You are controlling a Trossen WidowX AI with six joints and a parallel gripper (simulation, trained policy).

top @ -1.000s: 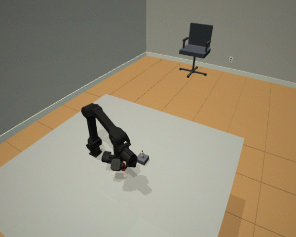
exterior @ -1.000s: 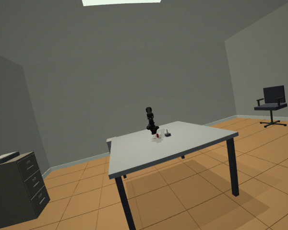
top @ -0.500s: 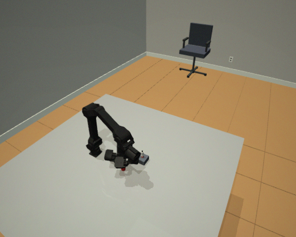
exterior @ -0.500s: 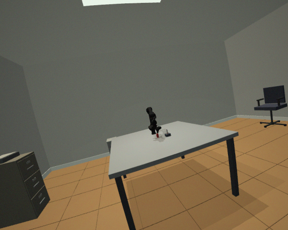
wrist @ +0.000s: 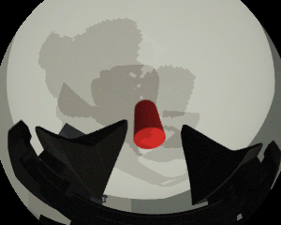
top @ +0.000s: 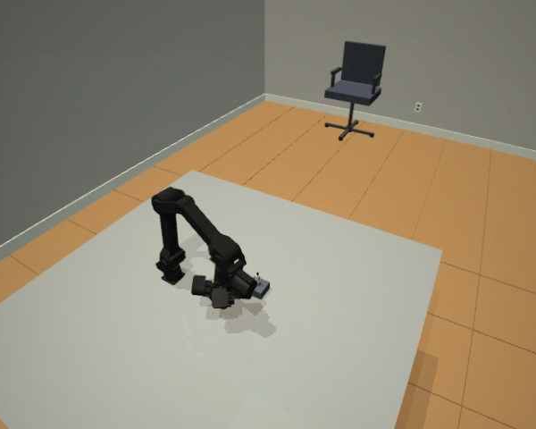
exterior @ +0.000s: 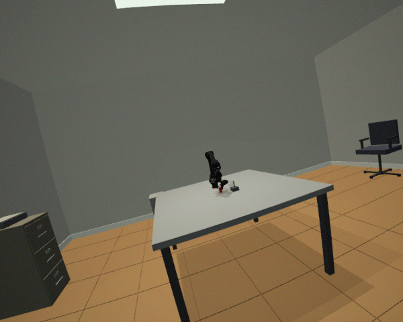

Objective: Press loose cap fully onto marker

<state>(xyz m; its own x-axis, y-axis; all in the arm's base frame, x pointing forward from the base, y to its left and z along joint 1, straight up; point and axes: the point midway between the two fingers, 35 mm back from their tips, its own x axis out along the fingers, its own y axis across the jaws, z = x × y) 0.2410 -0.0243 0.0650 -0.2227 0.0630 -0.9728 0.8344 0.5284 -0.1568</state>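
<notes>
The red cap lies 10 mm below my gripper tip and 10 mm ahead of it. Round my gripper tip: grey holder block: 120 mm to the left, 70 mm ahead, 20 mm below.
</notes>
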